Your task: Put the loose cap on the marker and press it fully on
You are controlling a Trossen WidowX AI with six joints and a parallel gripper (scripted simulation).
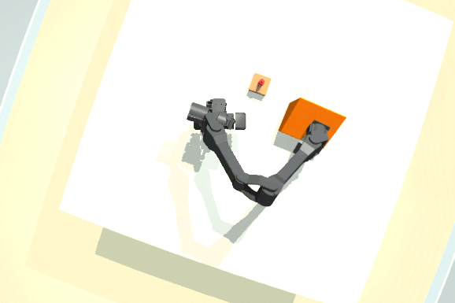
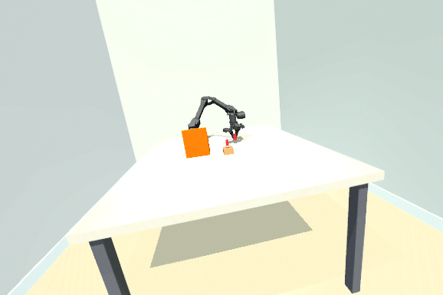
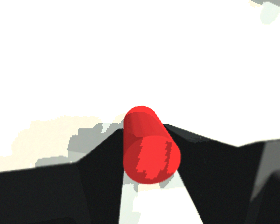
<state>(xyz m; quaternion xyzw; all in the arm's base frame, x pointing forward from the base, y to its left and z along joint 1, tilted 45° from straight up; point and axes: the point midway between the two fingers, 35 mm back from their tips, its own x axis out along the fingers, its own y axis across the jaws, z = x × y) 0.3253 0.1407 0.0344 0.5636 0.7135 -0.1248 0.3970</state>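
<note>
My gripper tip is 80 mm past the red marker, 200 mm to the left of it and 30 mm below it. From my gripper tip the other things lie so: tan holder block 80 mm behind, 200 mm to the right, 30 mm below; then red cap 10 mm above.
</note>
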